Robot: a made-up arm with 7 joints.
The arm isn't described. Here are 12 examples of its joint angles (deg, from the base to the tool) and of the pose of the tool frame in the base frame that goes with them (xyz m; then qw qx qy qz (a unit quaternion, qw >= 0)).
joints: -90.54 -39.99 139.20 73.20 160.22 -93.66 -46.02
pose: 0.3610 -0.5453 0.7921 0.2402 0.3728 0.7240 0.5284
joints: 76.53 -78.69 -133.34 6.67 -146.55 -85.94 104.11
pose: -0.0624 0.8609 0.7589 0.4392 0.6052 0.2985 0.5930
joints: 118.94 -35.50 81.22 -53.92 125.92 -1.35 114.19
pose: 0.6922 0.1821 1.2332 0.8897 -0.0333 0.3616 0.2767
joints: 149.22 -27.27 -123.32 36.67 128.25 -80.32 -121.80
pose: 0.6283 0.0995 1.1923 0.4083 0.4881 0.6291 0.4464
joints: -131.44 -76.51 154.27 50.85 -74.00 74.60 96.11
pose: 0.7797 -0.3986 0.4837 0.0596 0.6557 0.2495 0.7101
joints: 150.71 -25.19 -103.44 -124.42 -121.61 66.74 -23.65
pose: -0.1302 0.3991 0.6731 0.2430 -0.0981 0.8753 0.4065
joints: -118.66 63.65 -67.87 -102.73 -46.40 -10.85 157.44
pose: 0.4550 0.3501 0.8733 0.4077 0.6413 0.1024 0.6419
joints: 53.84 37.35 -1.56 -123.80 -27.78 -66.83 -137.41
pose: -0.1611 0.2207 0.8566 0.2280 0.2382 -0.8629 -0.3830
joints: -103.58 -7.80 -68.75 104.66 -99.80 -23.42 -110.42
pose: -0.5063 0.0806 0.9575 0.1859 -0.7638 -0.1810 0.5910
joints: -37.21 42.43 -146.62 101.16 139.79 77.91 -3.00
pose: -0.1782 0.2755 1.2004 0.2389 -0.0827 0.2736 0.9280
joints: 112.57 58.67 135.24 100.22 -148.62 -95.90 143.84
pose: -0.2102 0.0520 1.0082 0.4069 0.4501 0.4920 0.6244
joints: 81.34 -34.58 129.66 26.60 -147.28 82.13 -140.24
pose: -0.1625 0.5495 1.4039 0.2440 -0.2401 0.3858 -0.8567
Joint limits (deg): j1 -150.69..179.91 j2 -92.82..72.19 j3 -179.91..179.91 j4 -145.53..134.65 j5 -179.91..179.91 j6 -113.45..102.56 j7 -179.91..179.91
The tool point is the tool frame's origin. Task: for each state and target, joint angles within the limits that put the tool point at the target. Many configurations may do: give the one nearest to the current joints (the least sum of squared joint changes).
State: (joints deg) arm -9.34 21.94 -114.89 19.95 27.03 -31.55 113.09
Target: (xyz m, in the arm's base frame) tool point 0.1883 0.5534 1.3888
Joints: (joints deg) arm -47.93 38.61 -103.41 34.37 24.63 -11.67 111.12
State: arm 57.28 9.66 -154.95 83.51 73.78 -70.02 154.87
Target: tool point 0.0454 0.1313 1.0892
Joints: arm 61.82 46.01 -154.12 112.54 81.26 -89.75 156.05
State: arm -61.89 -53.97 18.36 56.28 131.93 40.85 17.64
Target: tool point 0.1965 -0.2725 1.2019
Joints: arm -53.79 -66.70 27.20 108.20 124.53 45.68 14.74
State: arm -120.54 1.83 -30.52 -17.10 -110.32 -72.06 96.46
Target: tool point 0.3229 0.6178 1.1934
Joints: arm -76.29 51.15 -40.80 -15.89 -105.65 -60.92 95.98
